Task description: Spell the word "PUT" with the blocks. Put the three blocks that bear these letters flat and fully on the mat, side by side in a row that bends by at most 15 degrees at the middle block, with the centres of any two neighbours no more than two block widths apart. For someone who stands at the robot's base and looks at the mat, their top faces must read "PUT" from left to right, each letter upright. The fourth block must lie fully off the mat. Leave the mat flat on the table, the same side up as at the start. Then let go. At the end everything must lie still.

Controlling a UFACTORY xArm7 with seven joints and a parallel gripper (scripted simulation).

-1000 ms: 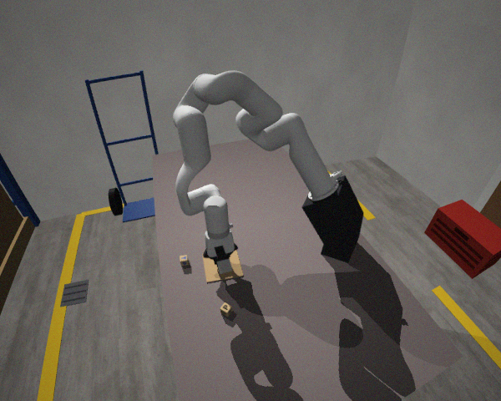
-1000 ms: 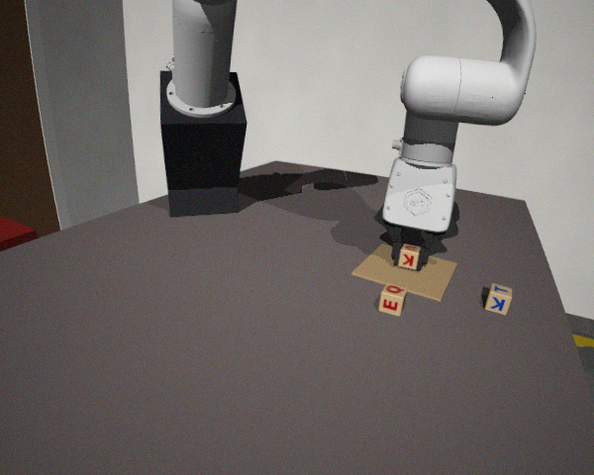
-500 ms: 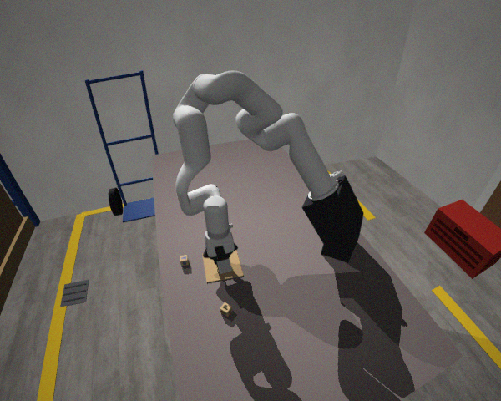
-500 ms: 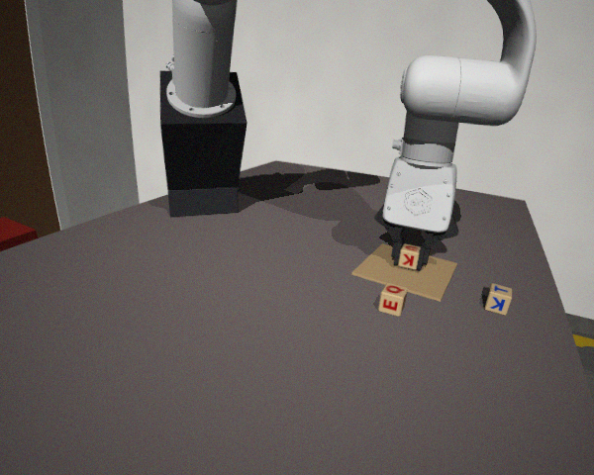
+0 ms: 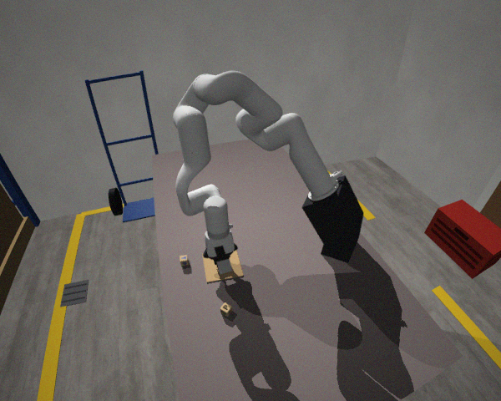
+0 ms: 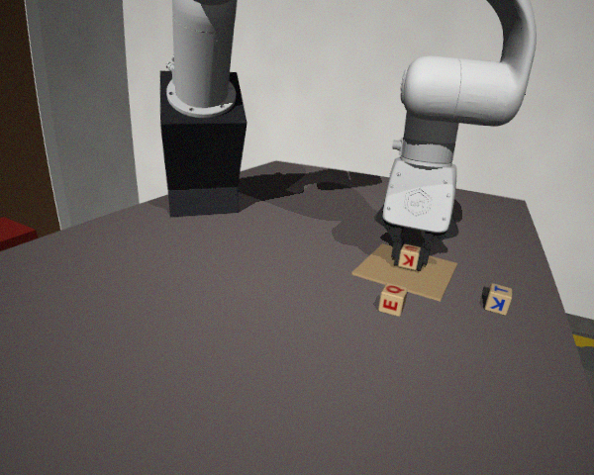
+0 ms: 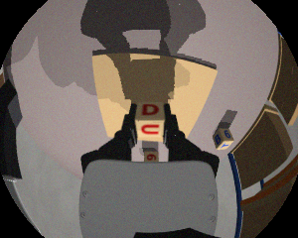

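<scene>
The tan mat lies 3 cm below my hand.
</scene>
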